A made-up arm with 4 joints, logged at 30 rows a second.
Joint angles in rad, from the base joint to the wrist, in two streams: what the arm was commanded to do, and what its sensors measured. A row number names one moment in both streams.
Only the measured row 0 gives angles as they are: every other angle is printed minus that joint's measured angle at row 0.
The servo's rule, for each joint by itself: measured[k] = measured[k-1] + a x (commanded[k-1-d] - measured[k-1]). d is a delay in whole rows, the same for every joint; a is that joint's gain. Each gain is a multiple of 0.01, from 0.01 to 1. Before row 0 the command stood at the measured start. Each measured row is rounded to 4 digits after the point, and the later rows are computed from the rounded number. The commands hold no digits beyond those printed.
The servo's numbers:
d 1
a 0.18 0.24 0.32 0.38
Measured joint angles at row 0:
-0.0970 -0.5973 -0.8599 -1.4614
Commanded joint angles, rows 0 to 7:
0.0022 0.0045 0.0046 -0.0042
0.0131 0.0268 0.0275 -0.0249
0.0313 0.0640 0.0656 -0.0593
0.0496 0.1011 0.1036 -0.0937
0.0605 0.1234 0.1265 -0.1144
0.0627 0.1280 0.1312 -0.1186
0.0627 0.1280 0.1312 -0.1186
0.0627 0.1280 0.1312 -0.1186
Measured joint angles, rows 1 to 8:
0.0000 0.0000 0.0000 0.0000
0.0004 0.0011 0.0015 -0.0016
0.0027 0.0073 0.0098 -0.0105
0.0078 0.0209 0.0277 -0.0290
0.0153 0.0401 0.0520 -0.0536
0.0234 0.0601 0.0758 -0.0767
0.0305 0.0764 0.0935 -0.0926
0.0363 0.0888 0.1056 -0.1025

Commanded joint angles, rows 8 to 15:
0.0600 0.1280 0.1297 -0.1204
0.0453 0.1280 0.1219 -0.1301
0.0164 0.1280 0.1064 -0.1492
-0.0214 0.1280 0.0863 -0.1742
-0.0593 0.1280 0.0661 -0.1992
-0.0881 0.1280 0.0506 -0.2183
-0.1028 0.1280 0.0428 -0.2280
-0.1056 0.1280 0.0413 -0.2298
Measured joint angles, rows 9 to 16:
0.0411 0.0982 0.1138 -0.1086
0.0445 0.1054 0.1189 -0.1131
0.0446 0.1108 0.1199 -0.1196
0.0395 0.1149 0.1156 -0.1308
0.0285 0.1180 0.1062 -0.1473
0.0127 0.1204 0.0934 -0.1670
-0.0054 0.1222 0.0797 -0.1865
-0.0229 0.1236 0.0679 -0.2023

